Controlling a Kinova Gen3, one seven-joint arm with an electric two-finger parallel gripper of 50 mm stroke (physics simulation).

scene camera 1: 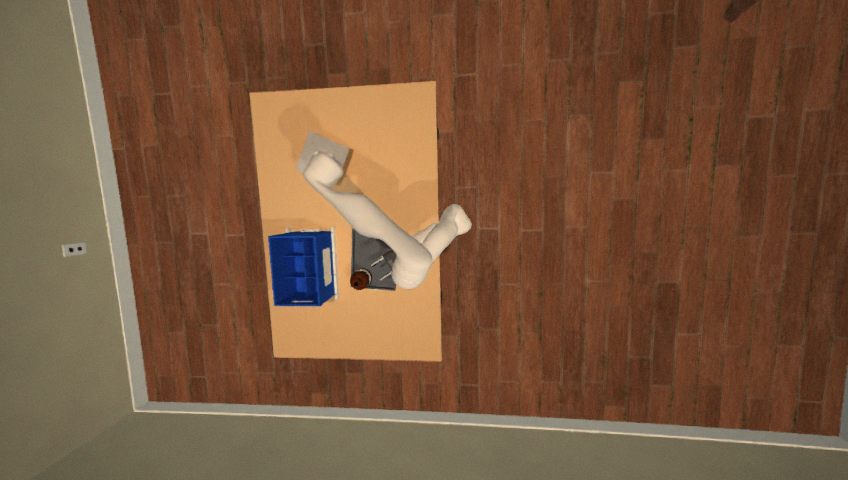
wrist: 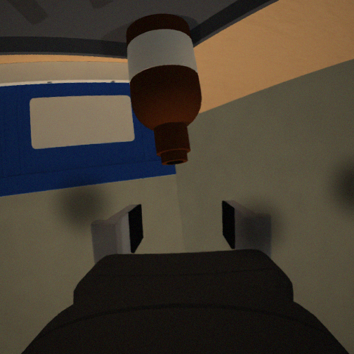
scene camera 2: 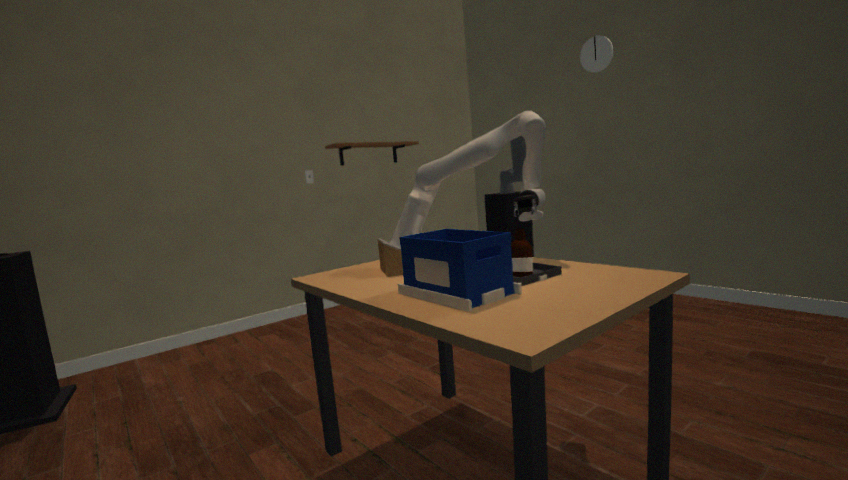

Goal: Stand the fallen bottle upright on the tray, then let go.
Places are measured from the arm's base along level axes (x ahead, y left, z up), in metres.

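Pixels of known places: gripper, fingertip midpoint: [scene camera 1: 376, 272] [scene camera 2: 523, 212].
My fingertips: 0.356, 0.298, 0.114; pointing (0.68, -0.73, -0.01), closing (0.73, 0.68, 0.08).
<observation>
Behind a point stands the place of what it marks, as x, y, z.
The brown bottle [scene camera 1: 359, 280] @(0.415, 0.224, 0.059) [scene camera 2: 522, 250] @(0.465, 0.191, 0.012) [wrist: 166, 92] with a white label stands upright on the dark tray [scene camera 1: 363, 246] @(0.310, 0.182, -0.084) [scene camera 2: 550, 273] @(0.475, 0.293, -0.077) [wrist: 70, 45], in the tray's corner on the side towards the blue crate. My gripper [scene camera 1: 382, 268] @(0.356, 0.298, 0.114) [wrist: 181, 219] is open and empty. In the wrist view its two fingers stand wide apart, clear of the bottle's neck. In scene camera 1 the fingers are over the tray, to the right of the bottle, with a gap between. In scene camera 2 the gripper [scene camera 2: 525, 207] @(0.356, 0.298, 0.114) is above the level of the bottle's top, and the crate hides part of the tray.
A blue crate [scene camera 1: 326, 267] @(0.405, 0.067, 0.003) [scene camera 2: 464, 267] @(0.569, -0.089, 0.021) [wrist: 15, 135] with inner dividers stands beside the tray, with low white strips [scene camera 1: 335, 261] @(0.392, 0.076, -0.065) [scene camera 2: 434, 296] @(0.459, -0.123, -0.071) around its foot. The arm's base block [scene camera 1: 324, 146] @(-0.066, 0.004, 0.006) [scene camera 2: 389, 258] @(0.043, -0.072, -0.023) is on the same table [scene camera 1: 357, 333] @(0.702, 0.207, -0.090) [scene camera 2: 595, 309] @(0.788, 0.134, -0.090). The arm reaches over part of the tray.
</observation>
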